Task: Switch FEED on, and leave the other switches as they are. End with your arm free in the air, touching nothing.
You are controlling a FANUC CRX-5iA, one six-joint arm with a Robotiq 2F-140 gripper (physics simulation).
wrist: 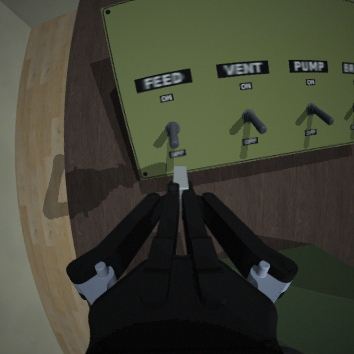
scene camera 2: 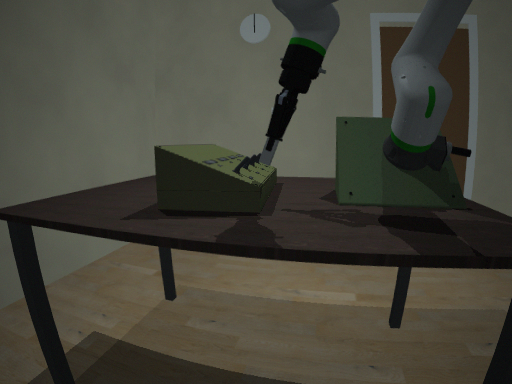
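Pixels of known places: gripper, between the fingertips: (wrist: 179,175) (scene camera 2: 264,163); arm's base, origin of its link: (scene camera 2: 406,151).
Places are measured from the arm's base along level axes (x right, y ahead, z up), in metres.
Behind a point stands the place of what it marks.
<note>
The yellow-green switch box (scene camera 2: 200,172) @[x -0.341, y 0.493, z -0.047 m] (wrist: 200,30) @[x -0.222, y 0.578, z -0.006 m] stands on the table. In the wrist view the FEED lever (wrist: 173,134) @[x -0.251, y 0.425, z -0.024 m] points down toward its OFF label. The VENT lever (wrist: 256,121) @[x -0.139, y 0.452, z -0.024 m] and the PUMP lever (wrist: 321,114) @[x -0.024, y 0.480, z -0.028 m] also lean to the OFF side; a further lever (wrist: 352,111) @[x 0.087, y 0.515, z -0.057 m] is cut off by the frame edge. My gripper (scene camera 2: 267,159) @[x -0.240, y 0.371, z -0.032 m] (wrist: 179,175) @[x -0.240, y 0.371, z -0.032 m] is shut and empty. Its tips are low at the box's lower front edge, just below the FEED lever's OFF label in the wrist view. Whether they touch the box or lever is hard to tell.
A green slanted block (scene camera 2: 362,162) @[x -0.055, y 0.135, z -0.035 m] (wrist: 320,310) @[x -0.011, y 0.181, z 0.015 m] stands on the dark table (scene camera 2: 190,231) @[x -0.481, y 0.428, z -0.141 m] (wrist: 100,140) @[x -0.422, y 0.433, z -0.141 m], behind and under the arm's base (scene camera 2: 415,150) @[x -0.091, y -0.010, z 0.006 m]. The wall carries a clock (scene camera 2: 255,28), and a brown door (scene camera 2: 457,65) is at the back right.
</note>
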